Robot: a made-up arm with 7 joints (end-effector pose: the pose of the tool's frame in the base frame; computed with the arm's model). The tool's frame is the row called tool.
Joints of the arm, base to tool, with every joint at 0 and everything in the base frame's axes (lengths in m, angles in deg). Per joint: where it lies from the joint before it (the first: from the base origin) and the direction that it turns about. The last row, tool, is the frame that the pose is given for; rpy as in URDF.
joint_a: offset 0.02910 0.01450 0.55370 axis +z
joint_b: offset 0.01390 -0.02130 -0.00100 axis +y
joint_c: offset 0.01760 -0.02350 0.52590 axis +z
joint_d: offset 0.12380 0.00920 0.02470 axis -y
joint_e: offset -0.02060 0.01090 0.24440 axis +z
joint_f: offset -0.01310 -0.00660 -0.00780 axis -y
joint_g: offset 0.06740 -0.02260 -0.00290 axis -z
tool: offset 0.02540 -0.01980 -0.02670 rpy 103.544 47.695 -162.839
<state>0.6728 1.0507 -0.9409 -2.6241 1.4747 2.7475 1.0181</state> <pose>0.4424 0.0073 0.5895 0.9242 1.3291 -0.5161</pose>
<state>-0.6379 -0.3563 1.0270 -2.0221 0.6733 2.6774 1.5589</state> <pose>0.2682 0.1635 1.0601 0.4348 0.8237 1.0413</pose>
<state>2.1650 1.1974 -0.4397 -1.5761 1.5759 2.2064 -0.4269</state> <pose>-0.1228 0.7117 0.3562 1.1905 -0.9059 -2.2093</pose>
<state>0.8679 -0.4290 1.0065 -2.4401 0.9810 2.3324 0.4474</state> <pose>-0.0612 0.2231 0.9317 1.3639 -1.1985 -2.4537</pose>
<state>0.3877 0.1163 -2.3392 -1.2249 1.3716 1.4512 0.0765</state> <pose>0.0148 -0.4090 1.2066 -0.1561 0.6379 0.3914</pose>
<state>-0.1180 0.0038 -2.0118 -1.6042 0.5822 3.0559 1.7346</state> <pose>-0.1964 -0.3409 1.1328 0.3805 -0.6170 -1.2865</pose>
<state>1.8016 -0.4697 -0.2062 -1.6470 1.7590 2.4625 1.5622</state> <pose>0.1173 0.2052 1.1786 -1.4651 -1.0164 -2.1710</pose>
